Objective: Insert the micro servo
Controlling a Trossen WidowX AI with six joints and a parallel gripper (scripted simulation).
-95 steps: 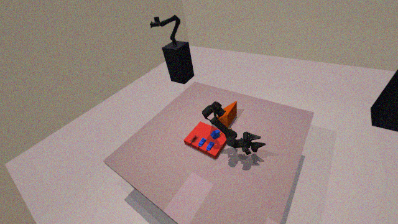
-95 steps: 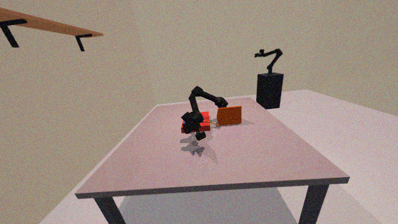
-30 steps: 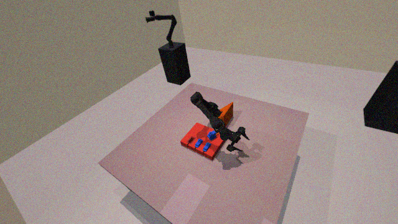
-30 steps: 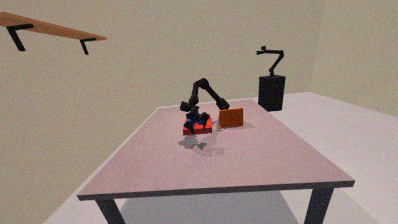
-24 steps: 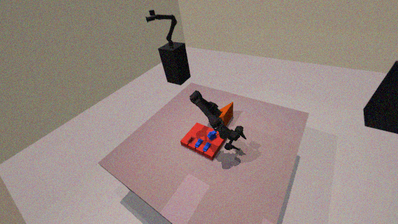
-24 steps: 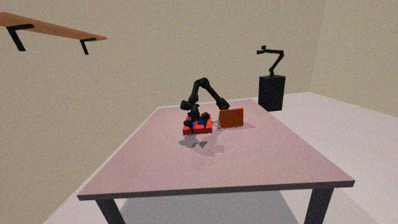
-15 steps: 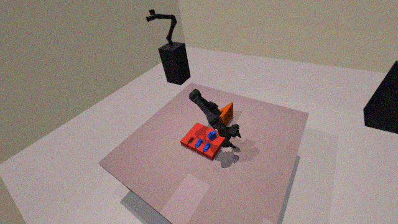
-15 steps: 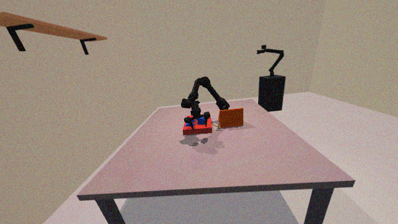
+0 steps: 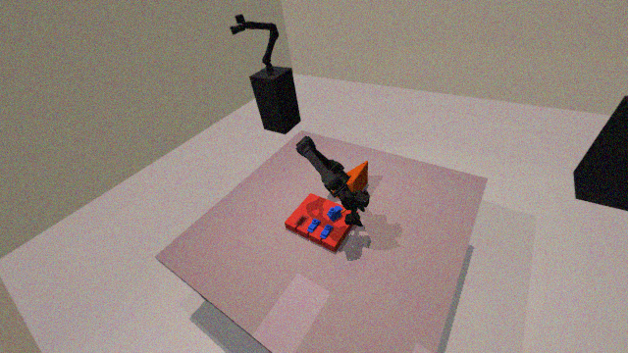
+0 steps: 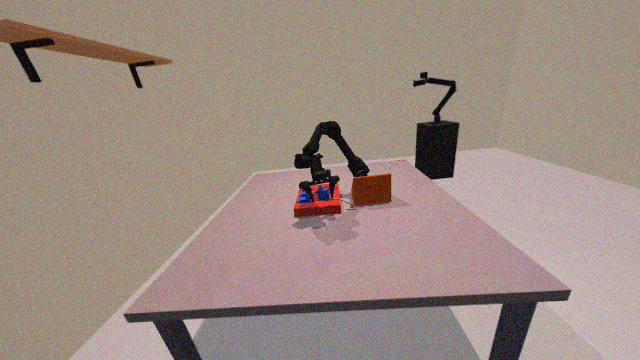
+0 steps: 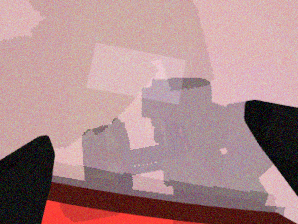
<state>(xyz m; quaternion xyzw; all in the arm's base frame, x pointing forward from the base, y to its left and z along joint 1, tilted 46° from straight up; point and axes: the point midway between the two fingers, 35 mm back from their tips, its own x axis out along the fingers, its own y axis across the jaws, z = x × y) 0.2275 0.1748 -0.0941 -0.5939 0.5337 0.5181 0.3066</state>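
My gripper tip is 10 mm past the red deck, 220 mm to the left of it and 90 mm above it.
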